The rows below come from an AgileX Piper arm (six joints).
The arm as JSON. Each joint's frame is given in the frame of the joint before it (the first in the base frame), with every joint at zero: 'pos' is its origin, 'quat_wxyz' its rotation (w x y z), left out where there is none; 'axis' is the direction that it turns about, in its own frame. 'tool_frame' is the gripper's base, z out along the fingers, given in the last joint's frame.
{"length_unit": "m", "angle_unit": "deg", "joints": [
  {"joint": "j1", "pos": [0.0, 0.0, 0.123], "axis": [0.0, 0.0, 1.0]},
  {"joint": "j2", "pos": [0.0, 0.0, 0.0], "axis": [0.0, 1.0, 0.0]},
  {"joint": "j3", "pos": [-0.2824, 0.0, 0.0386], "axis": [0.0, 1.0, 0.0]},
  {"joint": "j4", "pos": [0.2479, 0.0, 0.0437], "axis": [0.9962, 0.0, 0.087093]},
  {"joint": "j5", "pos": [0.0, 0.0, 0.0], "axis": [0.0, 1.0, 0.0]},
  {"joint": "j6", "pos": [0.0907, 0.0, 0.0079], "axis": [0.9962, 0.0, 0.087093]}
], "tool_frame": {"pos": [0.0, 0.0, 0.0], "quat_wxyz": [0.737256, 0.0, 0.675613, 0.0]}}
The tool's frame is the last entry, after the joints.
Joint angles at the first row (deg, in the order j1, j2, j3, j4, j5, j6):
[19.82 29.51 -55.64 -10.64 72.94 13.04]
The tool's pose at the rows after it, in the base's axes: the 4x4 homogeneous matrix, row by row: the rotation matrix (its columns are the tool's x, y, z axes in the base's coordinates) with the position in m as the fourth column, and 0 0 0 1 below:
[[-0.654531 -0.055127 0.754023 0.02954], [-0.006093 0.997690 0.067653 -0.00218], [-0.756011 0.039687 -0.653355 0.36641], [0 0 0 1]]
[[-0.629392 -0.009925 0.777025 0.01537], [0.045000 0.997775 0.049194 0.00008], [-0.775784 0.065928 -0.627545 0.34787], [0 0 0 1]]
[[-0.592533 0.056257 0.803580 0.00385], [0.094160 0.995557 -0.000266 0.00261], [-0.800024 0.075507 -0.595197 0.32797], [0 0 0 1]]
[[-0.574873 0.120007 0.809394 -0.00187], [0.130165 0.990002 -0.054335 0.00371], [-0.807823 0.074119 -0.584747 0.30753], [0 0 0 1]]
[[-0.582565 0.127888 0.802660 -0.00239], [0.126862 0.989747 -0.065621 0.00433], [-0.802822 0.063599 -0.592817 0.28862], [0 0 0 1]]
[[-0.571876 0.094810 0.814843 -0.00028], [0.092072 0.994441 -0.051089 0.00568], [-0.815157 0.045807 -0.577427 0.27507], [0 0 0 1]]
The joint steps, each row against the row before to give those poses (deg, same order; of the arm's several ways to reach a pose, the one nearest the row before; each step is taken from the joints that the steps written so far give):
[-7.78 -5.12 4.35 5.17 0.04 -3.90]
[-7.50 -5.48 4.66 4.72 -1.39 -3.47]
[-6.72 -5.69 4.81 2.59 -1.44 -2.19]
[-4.36 -4.43 4.59 0.50 -0.88 -0.64]
[-1.23 -2.83 4.15 0.34 -0.73 -1.13]
[-0.13 -2.15 3.43 1.16 -2.30 -2.54]

